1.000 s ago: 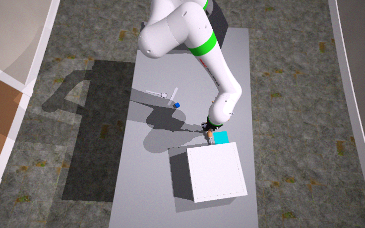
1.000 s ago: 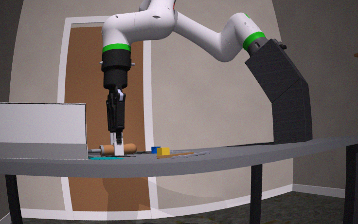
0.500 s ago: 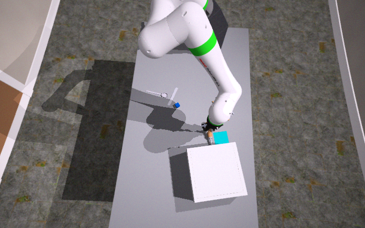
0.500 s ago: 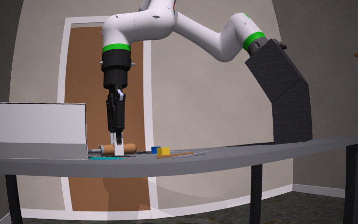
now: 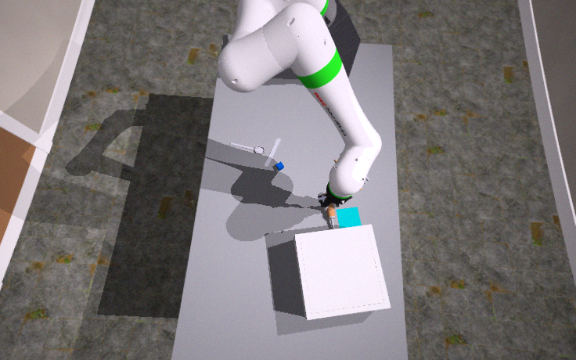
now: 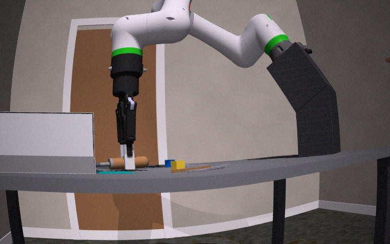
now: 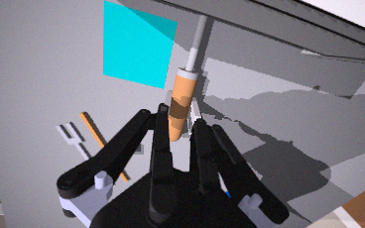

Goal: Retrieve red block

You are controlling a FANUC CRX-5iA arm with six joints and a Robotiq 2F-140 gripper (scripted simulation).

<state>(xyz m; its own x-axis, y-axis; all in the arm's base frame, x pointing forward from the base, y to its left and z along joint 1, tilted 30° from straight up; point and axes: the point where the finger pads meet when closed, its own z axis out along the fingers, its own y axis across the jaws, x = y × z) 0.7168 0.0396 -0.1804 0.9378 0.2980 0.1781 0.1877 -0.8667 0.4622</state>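
My hand is 120 mm past the yellow block, 50 mm to the right of it and 30 mm above it. Round my hand: orange stick (150 mm behind, 80 mm to the left, 30 mm below); long grey hook tool (120 mm ahead, 60 mm to the left, 20 mm below); teal square (40 mm ahead, 90 mm to the left, 40 mm below).
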